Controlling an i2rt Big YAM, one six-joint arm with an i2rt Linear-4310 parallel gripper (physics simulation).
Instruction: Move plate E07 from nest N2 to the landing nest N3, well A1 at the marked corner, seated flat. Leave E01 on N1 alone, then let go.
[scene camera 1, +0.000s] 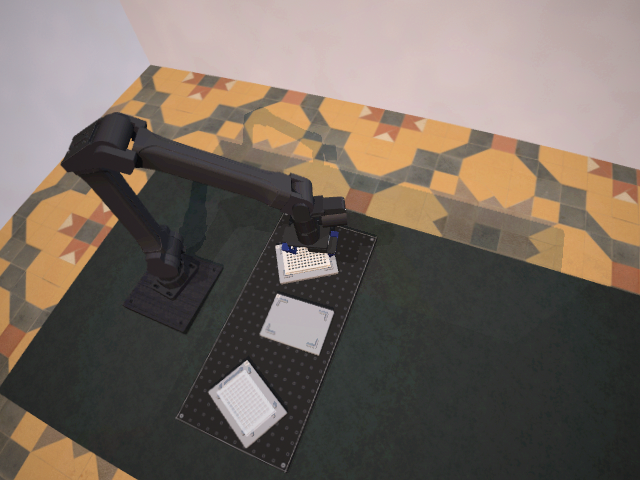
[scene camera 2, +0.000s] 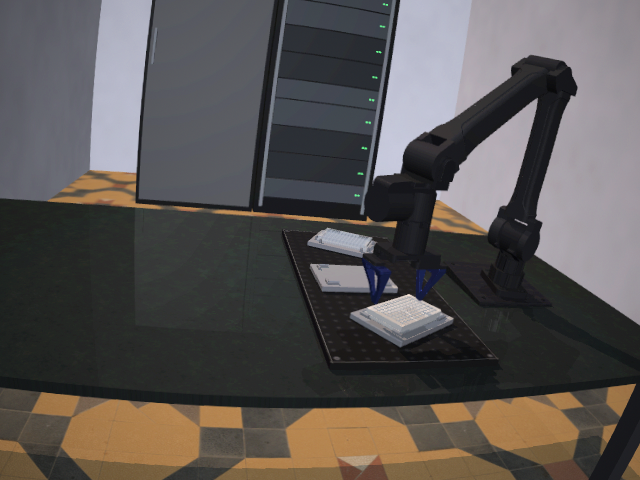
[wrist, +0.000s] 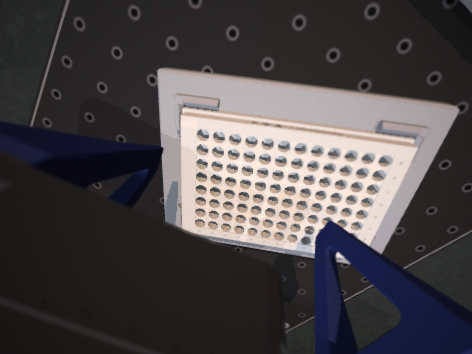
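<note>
A cream well plate (scene camera 1: 307, 260) (scene camera 2: 405, 311) (wrist: 280, 185) sits on a pale nest (scene camera 1: 283, 277) (scene camera 2: 400, 339) (wrist: 300, 100). A white plate (scene camera 1: 245, 401) (scene camera 2: 343, 240) sits on the nest (scene camera 1: 279, 412) at the other end. The middle nest (scene camera 1: 297, 324) (scene camera 2: 341, 279) bears no plate and has corner brackets. Nest and plate names are not readable. My gripper (scene camera 1: 310, 251) (scene camera 2: 398, 299) (wrist: 244, 195) is open and empty above the cream plate. In the wrist view its left tip is beyond the plate's left edge, and its right tip overlaps the lower right part, hiding some wells.
The nests stand in a row on a black perforated board (scene camera 1: 305, 372) (scene camera 2: 413, 354) (wrist: 310, 30) on the dark table (scene camera 1: 465, 361) (scene camera 2: 180, 310). The arm's base plate (scene camera 1: 199, 304) stands beside the board. A cabinet (scene camera 2: 201, 103) and a server rack (scene camera 2: 270, 108) stand behind the table.
</note>
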